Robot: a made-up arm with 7 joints.
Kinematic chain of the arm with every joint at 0, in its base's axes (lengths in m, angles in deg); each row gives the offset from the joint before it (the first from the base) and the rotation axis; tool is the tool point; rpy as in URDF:
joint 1: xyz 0 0 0.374 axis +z
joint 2: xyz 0 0 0 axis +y
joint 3: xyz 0 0 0.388 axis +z
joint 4: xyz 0.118 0 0 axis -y
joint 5: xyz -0.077 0 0.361 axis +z
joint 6: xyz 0 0 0 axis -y
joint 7: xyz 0.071 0 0 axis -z
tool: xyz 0 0 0 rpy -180 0 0
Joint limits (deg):
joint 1: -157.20..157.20
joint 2: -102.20..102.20
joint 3: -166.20..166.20
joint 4: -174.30..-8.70
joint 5: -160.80..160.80
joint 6: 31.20..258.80
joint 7: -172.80..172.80
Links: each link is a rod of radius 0.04 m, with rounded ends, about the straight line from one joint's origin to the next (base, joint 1, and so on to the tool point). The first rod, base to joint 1, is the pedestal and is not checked.
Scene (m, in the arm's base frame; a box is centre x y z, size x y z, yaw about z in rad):
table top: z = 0
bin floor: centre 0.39 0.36 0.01 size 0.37 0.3 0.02 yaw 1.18
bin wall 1: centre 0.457 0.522 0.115 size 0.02 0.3 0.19 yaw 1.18
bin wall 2: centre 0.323 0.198 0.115 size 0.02 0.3 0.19 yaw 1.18
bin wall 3: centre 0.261 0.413 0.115 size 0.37 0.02 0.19 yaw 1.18
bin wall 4: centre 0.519 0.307 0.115 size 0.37 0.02 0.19 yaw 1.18
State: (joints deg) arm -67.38 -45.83 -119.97 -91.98 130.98 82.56 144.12
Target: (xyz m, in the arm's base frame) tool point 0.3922 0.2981 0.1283
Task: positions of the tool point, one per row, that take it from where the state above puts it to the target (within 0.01 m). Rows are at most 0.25 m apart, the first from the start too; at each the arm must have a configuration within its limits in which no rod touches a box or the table.
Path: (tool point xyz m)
1: -0.5104 0.4503 0.4562
2: -0.3274 0.5621 0.4215
3: -0.1146 0.6049 0.3960
4: 0.0974 0.5689 0.3799
5: 0.2756 0.4598 0.3723
6: 0.3922 0.2981 0.3715
7: 0.4046 0.3041 0.2940
8: 0.4048 0.3042 0.2121
9: 0.3922 0.2981 0.1283

